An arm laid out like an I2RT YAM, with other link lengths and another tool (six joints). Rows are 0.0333 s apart.
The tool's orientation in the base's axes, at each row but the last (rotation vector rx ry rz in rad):
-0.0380 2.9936 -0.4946
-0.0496 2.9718 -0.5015
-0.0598 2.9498 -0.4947
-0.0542 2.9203 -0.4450
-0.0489 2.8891 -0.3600
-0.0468 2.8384 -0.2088
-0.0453 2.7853 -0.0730
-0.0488 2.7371 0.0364
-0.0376 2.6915 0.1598
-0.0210 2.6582 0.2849
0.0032 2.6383 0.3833
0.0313 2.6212 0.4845
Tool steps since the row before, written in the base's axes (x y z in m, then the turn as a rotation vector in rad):
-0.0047 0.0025 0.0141 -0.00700 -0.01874 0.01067
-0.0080 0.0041 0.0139 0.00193 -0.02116 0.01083
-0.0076 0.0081 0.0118 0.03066 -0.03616 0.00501
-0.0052 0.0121 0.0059 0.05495 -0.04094 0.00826
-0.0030 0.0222 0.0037 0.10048 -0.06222 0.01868
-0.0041 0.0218 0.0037 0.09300 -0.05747 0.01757
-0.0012 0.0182 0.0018 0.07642 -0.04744 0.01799
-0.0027 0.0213 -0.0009 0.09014 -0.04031 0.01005
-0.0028 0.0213 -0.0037 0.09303 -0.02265 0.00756
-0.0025 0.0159 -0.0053 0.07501 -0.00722 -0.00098
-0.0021 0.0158 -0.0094 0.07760 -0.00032 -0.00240
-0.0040 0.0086 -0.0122 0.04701 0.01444 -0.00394
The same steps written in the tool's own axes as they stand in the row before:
0.0031 -0.0021 -0.0146 0.00666 -0.02113 -0.00483
0.0060 -0.0006 -0.0154 -0.00208 -0.02356 -0.00302
0.0053 0.0039 -0.0148 -0.02869 -0.03625 0.01166
0.0033 0.0098 -0.0100 -0.05281 -0.04197 0.01460
0.0007 0.0206 -0.0095 -0.09813 -0.06538 0.02032
0.0017 0.0211 -0.0077 -0.09091 -0.06043 0.01852
-0.0002 0.0181 -0.0029 -0.07593 -0.05008 0.01191
0.0022 0.0214 0.0005 -0.08562 -0.04364 0.02482
0.0041 0.0209 0.0046 -0.08717 -0.02652 0.03037
0.0051 0.0147 0.0067 -0.06673 -0.01197 0.03291
0.0072 0.0128 0.0113 -0.06792 -0.00589 0.03714
0.0099 0.0041 0.0111 -0.03850 0.00930 0.02942

